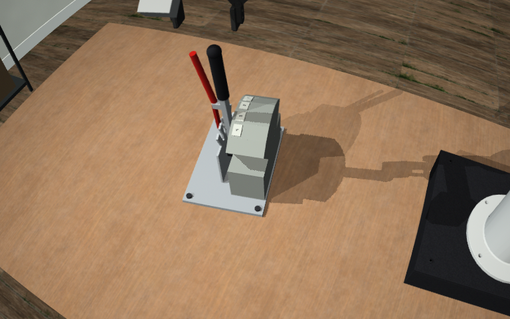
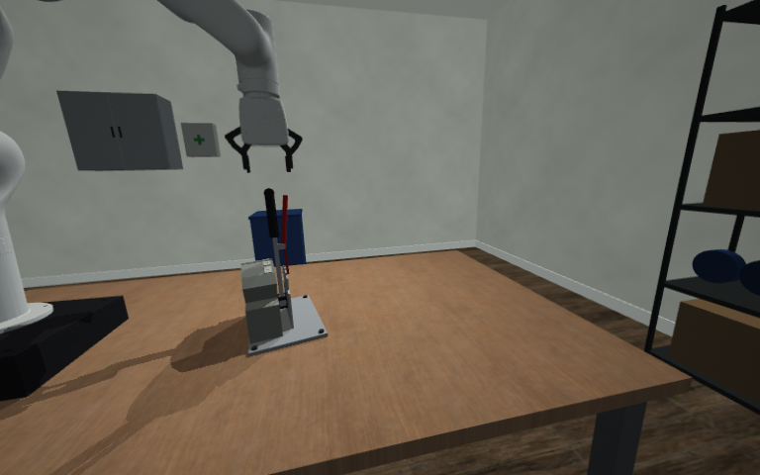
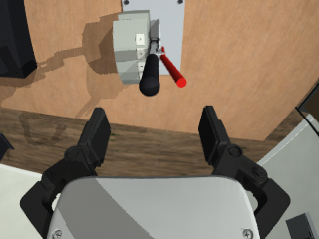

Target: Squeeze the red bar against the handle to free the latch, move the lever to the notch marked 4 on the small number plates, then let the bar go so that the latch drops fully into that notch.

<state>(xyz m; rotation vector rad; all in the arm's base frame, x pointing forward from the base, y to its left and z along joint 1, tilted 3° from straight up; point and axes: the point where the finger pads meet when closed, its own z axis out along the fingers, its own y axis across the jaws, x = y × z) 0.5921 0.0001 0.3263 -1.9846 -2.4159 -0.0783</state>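
My hand is 2 cm short of the red bar, 1 cm to the left of it and 19 cm above it.
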